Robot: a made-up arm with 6 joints.
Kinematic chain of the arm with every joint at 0, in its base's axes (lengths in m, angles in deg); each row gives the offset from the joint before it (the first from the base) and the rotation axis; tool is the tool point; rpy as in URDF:
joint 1: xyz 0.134 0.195 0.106 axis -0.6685 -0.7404 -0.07
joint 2: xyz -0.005 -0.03 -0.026 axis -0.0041 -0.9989 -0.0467
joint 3: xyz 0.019 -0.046 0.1 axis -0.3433 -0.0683 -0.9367
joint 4: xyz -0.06 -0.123 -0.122 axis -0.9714 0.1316 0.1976
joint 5: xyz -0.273 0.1 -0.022 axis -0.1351 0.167 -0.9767
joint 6: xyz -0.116 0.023 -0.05 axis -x
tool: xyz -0.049 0.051 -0.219 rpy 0 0 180
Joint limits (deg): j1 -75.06..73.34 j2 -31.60..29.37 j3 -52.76..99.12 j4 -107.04..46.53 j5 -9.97..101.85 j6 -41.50..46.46
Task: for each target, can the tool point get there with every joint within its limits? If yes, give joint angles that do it. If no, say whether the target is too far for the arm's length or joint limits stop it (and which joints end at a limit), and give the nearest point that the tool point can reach.
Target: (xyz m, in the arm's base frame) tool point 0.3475 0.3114 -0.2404
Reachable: yes | joints 16.35 -1.58 79.63 -21.40 42.84 -26.51
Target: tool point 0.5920 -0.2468 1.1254
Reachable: no: too far | nearest point 0.2886 -0.0374 0.5353 | short by 0.696 m
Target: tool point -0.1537 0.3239 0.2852
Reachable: yes | joints -27.73 3.56 -18.38 -56.33 92.71 -1.10
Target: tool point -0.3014 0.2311 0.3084
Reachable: yes | joints 0.24 1.35 -21.62 -81.32 85.28 37.95
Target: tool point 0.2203 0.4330 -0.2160
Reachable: yes | joints -30.48 17.27 81.03 -20.87 81.43 -7.38
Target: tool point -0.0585 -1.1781 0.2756
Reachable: no: too far | nearest point 0.0391 -0.5081 0.1939 | short by 0.682 m
